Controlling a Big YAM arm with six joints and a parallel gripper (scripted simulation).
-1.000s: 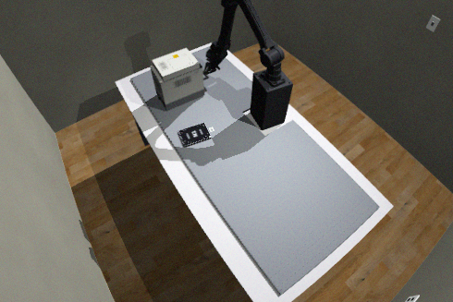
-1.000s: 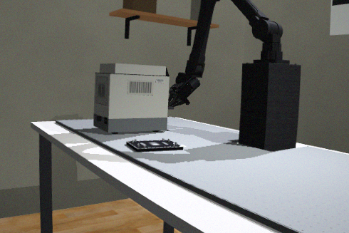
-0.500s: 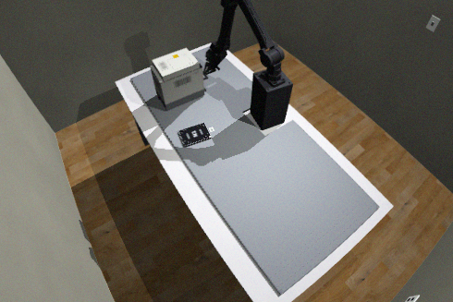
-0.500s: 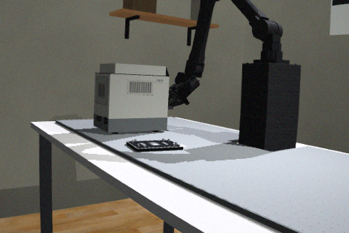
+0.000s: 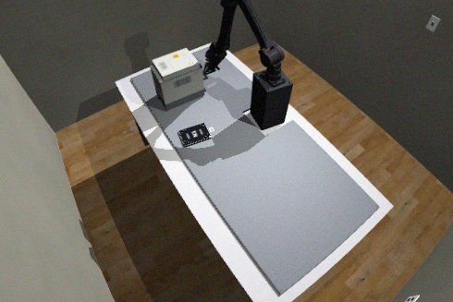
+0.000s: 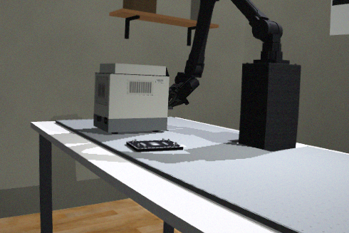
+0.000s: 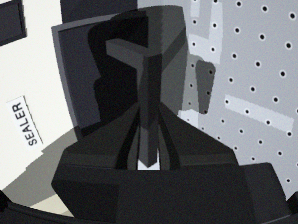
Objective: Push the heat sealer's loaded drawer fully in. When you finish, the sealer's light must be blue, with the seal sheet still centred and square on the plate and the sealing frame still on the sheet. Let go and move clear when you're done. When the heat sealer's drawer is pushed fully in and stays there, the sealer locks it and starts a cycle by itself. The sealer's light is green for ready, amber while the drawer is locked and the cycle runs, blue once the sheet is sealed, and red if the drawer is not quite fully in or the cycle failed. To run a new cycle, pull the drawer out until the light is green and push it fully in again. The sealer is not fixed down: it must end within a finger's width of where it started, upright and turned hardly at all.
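The sealing frame is 12 cm ahead of my hand.
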